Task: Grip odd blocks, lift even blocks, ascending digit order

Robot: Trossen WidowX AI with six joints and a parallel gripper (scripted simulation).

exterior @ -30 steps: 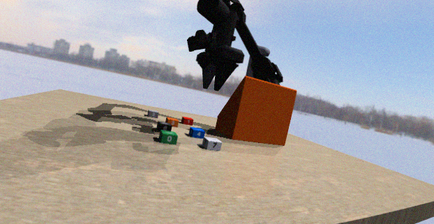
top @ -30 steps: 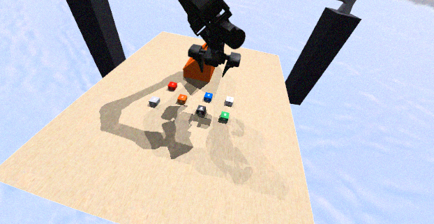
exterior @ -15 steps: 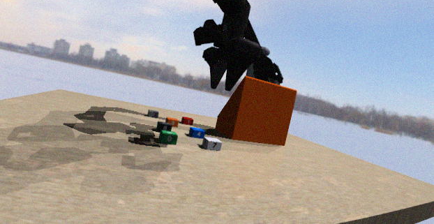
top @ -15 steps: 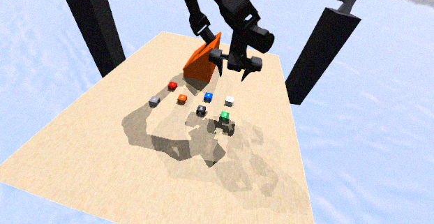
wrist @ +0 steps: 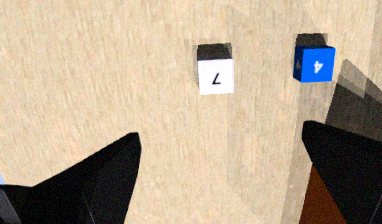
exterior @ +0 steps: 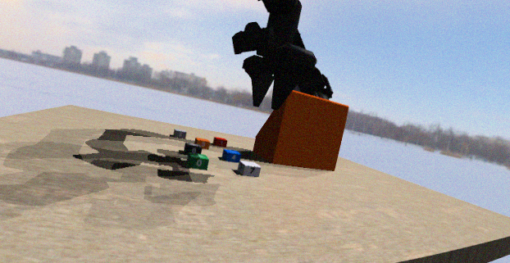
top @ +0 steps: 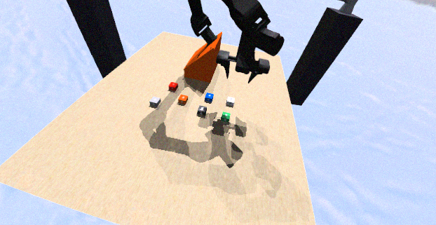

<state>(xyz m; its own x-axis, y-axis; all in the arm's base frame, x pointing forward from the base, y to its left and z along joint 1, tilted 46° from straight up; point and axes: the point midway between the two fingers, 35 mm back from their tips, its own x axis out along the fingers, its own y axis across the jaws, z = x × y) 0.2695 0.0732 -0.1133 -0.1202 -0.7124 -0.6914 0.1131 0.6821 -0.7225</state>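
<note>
Right now the green block is 120 mm below my gripper tip, 100 mm ahead of it and 30 mm to the right of it. The rest, counted from my gripper tip: black block: 120 mm to the right, 120 mm below, 80 mm ahead; then blue block: 120 mm below, 100 mm to the right, 10 mm behind; then white block: 120 mm below, 10 mm to the right.
</note>
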